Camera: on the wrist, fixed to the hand. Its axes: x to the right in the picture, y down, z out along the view.
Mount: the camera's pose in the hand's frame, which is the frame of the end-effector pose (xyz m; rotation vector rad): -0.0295 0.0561 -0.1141 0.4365 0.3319 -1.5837
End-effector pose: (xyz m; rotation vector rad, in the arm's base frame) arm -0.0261 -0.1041 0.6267 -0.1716 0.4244 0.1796
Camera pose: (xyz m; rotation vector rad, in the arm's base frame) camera -0.1090 -0.0768 0.5296 -0.0662 0.5372 -1.5054
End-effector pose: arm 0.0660 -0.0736 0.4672 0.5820 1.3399 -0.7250
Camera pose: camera 0.0317 0.0519 0.4776 -0.1958 1.8429 -2.3021
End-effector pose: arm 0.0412 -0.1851 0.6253 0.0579 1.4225 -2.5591
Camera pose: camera 0.0736 -0.1126 0.5217 0.4094 -0.4249 1.7209
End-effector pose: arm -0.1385 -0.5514 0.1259 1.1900 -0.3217 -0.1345
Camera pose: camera -0.1341 -0.4213 0.1348 1.6227 1.0012 -1.2628
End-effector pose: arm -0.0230 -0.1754 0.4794 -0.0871 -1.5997 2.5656
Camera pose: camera 0.0150 -0.1020 0.3784 0.5273 -0.4445 1.3796
